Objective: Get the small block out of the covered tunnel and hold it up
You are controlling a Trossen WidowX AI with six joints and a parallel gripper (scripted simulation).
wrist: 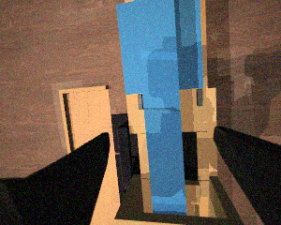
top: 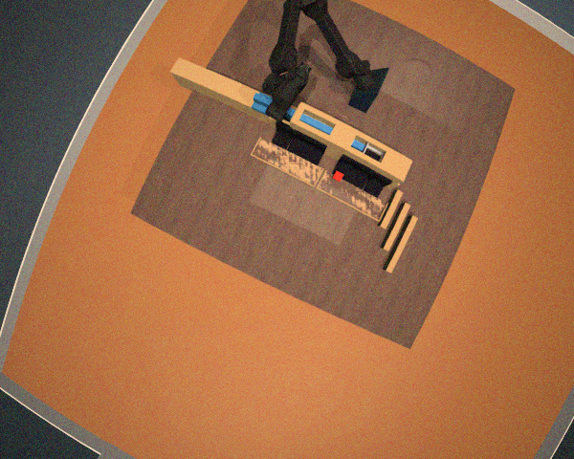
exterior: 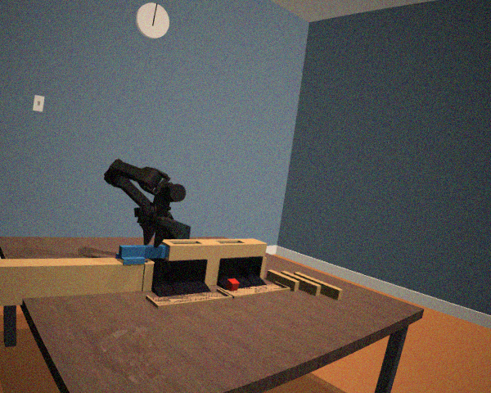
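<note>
My gripper tip is 28 cm to the right of the small red block, 13 cm short of it and 12 cm above it. The rest, counted from my gripper tip: tan covered tunnel (7 cm below, 3 cm to the left, 3 cm ahead).
</note>
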